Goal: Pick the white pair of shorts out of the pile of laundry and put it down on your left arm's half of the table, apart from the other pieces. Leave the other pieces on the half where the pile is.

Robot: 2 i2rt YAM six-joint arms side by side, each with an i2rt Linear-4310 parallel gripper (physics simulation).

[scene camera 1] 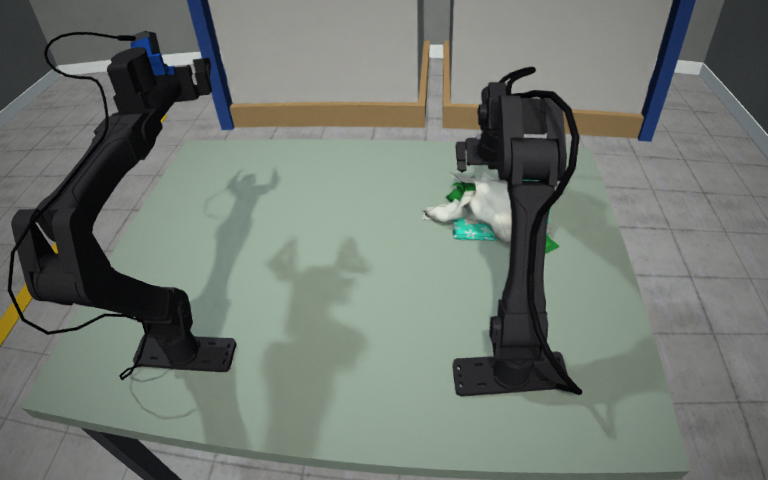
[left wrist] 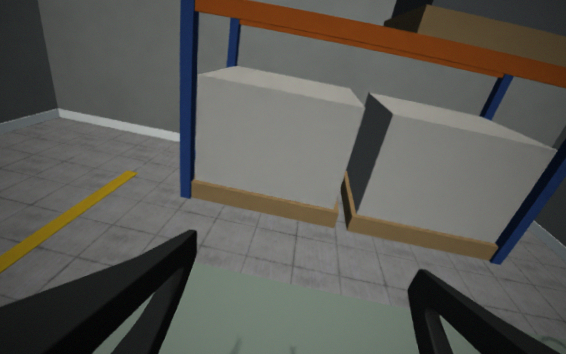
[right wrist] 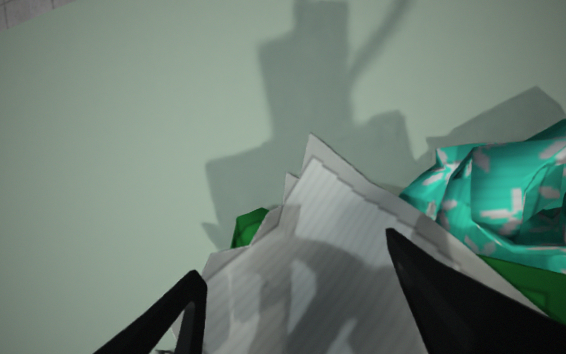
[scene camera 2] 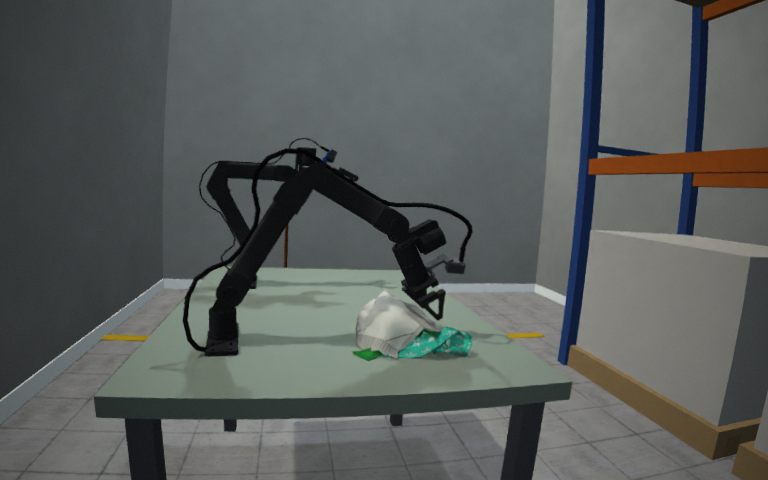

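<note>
The white shorts [scene camera 1: 489, 200] [scene camera 2: 385, 325] [right wrist: 320, 200] lie crumpled on top of the pile, their ribbed edge peaked below my right gripper. A green piece [scene camera 1: 461, 191] [scene camera 2: 367, 354] [right wrist: 248, 229] shows at several edges beneath them. A teal piece with a white pattern [scene camera 1: 472, 229] [scene camera 2: 436, 343] [right wrist: 500, 185] lies partly under and beside them. My right gripper [scene camera 2: 436, 308] [right wrist: 288, 259] is open above the pile, with white cloth showing between its fingers but not gripped. My left gripper [scene camera 1: 199, 77] [left wrist: 306, 261] is open and empty, raised high at the far left.
The pile lies on the right part of the green table [scene camera 1: 396, 339] [scene camera 2: 283, 373]. The right arm hides part of it in scene camera 1. A blue-posted rack [scene camera 2: 582, 226] [left wrist: 188, 100] with large pale boxes [scene camera 2: 656, 311] [left wrist: 275, 145] stands beyond the table.
</note>
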